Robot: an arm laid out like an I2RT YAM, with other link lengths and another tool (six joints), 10 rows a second.
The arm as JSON. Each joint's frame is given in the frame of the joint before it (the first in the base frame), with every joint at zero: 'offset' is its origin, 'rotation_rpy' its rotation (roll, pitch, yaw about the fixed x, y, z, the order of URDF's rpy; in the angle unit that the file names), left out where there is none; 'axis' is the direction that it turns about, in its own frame. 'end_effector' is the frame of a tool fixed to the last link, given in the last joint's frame.
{
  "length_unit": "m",
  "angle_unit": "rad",
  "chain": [
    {
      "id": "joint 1",
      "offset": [
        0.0,
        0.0,
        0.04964
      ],
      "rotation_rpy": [
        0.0,
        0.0,
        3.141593
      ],
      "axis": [
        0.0,
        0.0,
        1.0
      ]
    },
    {
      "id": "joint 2",
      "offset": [
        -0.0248,
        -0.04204,
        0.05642
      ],
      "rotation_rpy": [
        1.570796,
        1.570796,
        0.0
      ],
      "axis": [
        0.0,
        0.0,
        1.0
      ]
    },
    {
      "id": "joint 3",
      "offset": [
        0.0,
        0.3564,
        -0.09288
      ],
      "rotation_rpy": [
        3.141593,
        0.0,
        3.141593
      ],
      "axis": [
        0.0,
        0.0,
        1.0
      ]
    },
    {
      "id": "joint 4",
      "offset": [
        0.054,
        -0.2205,
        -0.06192
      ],
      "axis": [
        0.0,
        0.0,
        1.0
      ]
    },
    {
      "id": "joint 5",
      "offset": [
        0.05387,
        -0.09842,
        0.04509
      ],
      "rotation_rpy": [
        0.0,
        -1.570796,
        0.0
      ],
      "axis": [
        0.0,
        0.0,
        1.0
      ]
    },
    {
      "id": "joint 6",
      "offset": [
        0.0,
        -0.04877,
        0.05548
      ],
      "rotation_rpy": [
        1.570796,
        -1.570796,
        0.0
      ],
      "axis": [
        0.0,
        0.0,
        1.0
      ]
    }
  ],
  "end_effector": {
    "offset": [
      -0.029,
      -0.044,
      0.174
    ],
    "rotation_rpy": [
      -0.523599,
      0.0,
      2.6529
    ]
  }
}
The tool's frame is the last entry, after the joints.
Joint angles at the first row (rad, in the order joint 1, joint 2, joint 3, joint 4, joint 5, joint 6):
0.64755 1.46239 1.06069 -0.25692 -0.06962 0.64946
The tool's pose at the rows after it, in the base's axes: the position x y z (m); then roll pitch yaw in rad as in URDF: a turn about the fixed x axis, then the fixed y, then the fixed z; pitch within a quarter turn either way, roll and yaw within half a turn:
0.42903, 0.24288, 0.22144, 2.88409, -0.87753, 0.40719
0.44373, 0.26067, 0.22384, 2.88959, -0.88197, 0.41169
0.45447, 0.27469, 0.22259, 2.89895, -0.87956, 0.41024
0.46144, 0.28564, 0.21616, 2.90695, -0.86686, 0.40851
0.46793, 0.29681, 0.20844, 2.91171, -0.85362, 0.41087
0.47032, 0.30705, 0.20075, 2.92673, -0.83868, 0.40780
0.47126, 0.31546, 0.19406, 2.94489, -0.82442, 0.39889
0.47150, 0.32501, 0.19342, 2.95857, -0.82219, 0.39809
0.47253, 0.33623, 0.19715, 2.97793, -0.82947, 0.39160
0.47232, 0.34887, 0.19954, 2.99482, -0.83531, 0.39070
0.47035, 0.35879, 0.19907, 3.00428, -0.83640, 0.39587
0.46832, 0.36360, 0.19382, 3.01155, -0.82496, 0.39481
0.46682, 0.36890, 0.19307, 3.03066, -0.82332, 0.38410
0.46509, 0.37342, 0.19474, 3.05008, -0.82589, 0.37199
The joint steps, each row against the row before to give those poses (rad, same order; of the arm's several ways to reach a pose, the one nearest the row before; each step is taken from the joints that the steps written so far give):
0.01220 0.07247 0.07326 -0.00841 0.00038 0.00000
0.00954 0.05800 0.06255 0.00078 -0.00077 0.00229
0.00688 0.04730 0.04695 -0.00002 -0.00304 0.00573
0.00610 0.04080 0.03125 -0.00076 -0.00382 0.00762
0.00686 0.04121 0.02938 0.00039 -0.00344 0.00572
0.00764 0.03052 0.01869 0.00115 -0.00914 0.01031
0.00686 0.02365 0.01374 0.00114 -0.00840 0.01372
0.01030 0.01565 0.01830 -0.00114 -0.00534 0.00802
0.01221 0.01335 0.02366 0.00190 -0.00304 0.01068
0.01526 0.01486 0.02171 0.00345 -0.00268 0.00915
0.01374 0.01107 0.01032 0.00457 -0.00228 0.00535
0.00685 0.01068 0.00228 0.00039 -0.00345 0.00838
0.00572 0.00495 0.00114 0.00839 -0.00610 0.01145
0.00573 0.00002 0.00002 0.00877 -0.00419 0.01107

